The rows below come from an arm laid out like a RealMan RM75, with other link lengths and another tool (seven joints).
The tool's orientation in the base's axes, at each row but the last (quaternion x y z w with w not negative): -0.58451 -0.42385 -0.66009 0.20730; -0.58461 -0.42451 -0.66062 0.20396; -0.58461 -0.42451 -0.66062 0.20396; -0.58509 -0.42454 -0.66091 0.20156; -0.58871 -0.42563 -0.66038 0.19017; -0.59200 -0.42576 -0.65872 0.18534; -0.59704 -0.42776 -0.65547 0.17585; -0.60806 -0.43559 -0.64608 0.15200; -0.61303 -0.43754 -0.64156 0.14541
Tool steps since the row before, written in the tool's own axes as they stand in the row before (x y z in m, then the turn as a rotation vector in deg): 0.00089 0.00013 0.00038 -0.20 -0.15 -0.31; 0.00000 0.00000 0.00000 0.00 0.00 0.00; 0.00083 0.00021 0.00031 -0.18 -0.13 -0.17; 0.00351 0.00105 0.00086 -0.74 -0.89 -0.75; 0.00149 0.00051 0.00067 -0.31 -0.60 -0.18; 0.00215 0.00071 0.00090 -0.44 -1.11 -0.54; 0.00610 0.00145 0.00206 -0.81 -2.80 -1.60; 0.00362 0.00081 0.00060 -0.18 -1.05 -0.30; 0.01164 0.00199 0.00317 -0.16 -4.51 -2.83
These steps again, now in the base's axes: 0.00012 0.00043 0.00087 -0.25 -0.21 -0.22; 0.00000 0.00000 0.00000 0.00 0.00 0.00; 0.00015 0.00032 0.00084 -0.16 -0.10 -0.20; 0.00050 0.00091 0.00362 -0.96 -0.27 -0.95; 0.00045 0.00061 0.00154 -0.49 0.12 -0.48; 0.00060 0.00086 0.00220 -1.07 0.10 -0.76; 0.00100 0.00247 0.00604 -2.90 0.14 -1.61; 0.00020 0.00119 0.00356 -0.92 0.32 -0.53; 0.00113 0.00527 0.01097 -5.09 0.44 -1.49
